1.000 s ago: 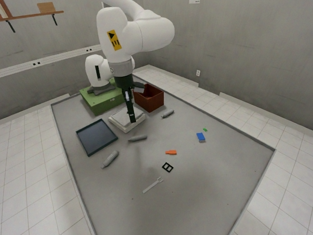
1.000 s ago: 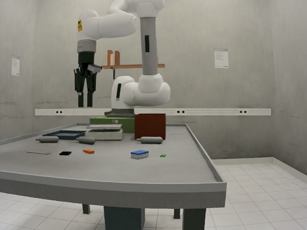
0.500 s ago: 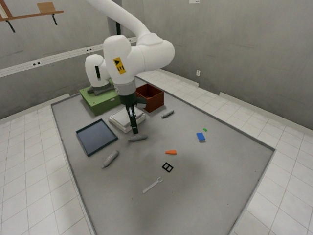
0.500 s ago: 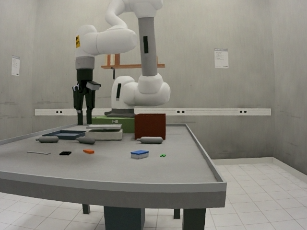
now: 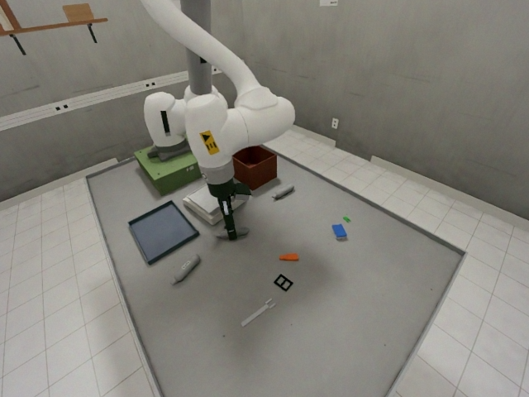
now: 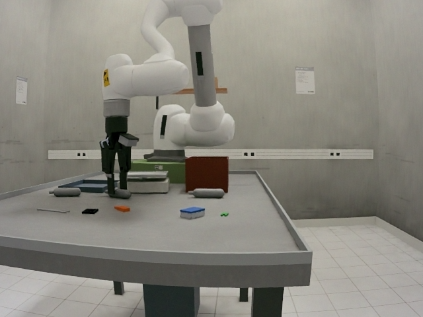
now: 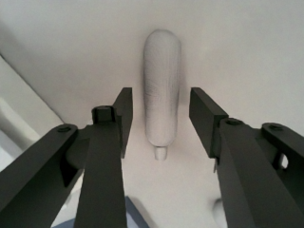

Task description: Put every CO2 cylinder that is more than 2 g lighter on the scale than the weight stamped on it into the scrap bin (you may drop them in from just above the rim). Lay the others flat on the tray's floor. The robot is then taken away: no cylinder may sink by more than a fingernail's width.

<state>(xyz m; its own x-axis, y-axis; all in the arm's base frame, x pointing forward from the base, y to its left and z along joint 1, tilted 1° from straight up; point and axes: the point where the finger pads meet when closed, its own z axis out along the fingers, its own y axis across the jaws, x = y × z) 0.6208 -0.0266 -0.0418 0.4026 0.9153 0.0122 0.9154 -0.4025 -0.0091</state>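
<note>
Now: the grey CO2 cylinder 40 mm below my hand, 20 mm to the right of it and 10 mm behind it. The rest, counted from my hand: orange piece 190 mm ahead, 90 mm to the left, 40 mm below; white scale 190 mm behind, 40 mm to the left, 10 mm below; scale plate 180 mm behind, 40 mm to the left, 10 mm above.
</note>
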